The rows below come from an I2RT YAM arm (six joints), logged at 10 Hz.
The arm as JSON. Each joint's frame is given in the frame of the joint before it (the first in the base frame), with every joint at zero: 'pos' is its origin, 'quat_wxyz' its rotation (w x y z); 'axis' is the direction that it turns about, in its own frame. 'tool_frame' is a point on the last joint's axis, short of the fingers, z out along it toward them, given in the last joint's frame.
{
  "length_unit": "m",
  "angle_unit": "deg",
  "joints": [
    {
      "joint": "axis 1",
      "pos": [
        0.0,
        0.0,
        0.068
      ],
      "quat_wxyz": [
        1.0,
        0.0,
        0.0,
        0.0
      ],
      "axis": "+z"
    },
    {
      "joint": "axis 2",
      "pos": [
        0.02,
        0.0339,
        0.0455
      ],
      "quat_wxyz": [
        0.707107,
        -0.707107,
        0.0,
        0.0
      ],
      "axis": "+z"
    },
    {
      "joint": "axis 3",
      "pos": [
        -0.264,
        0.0,
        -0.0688
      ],
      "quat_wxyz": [
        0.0,
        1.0,
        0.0,
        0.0
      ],
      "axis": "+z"
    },
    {
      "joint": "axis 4",
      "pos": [
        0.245,
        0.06,
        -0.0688
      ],
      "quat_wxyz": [
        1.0,
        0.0,
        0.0,
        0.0
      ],
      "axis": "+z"
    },
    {
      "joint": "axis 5",
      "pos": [
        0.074,
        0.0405,
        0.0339
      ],
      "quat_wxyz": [
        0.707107,
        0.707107,
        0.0,
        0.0
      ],
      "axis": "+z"
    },
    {
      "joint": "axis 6",
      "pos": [
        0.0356,
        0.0,
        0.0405
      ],
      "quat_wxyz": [
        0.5,
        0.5,
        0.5,
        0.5
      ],
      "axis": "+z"
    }
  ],
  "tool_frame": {
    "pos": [
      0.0,
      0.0,
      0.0
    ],
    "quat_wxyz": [
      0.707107,
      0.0,
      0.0,
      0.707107
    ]
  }
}
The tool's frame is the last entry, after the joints.
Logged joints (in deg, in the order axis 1, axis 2, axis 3, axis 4, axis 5, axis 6), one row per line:
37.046, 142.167, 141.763, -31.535, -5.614, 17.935
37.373, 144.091, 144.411, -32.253, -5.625, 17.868
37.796, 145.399, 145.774, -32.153, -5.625, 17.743
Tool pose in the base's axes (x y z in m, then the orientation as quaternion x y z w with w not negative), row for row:
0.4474, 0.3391, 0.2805, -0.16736, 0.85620, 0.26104, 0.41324
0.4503, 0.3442, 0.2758, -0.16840, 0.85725, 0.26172, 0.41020
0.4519, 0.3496, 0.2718, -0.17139, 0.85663, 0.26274, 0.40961
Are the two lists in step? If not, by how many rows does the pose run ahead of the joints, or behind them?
The pose runs 1 row behind the joints: the pose in row i belongs to the joints in row i - 1.
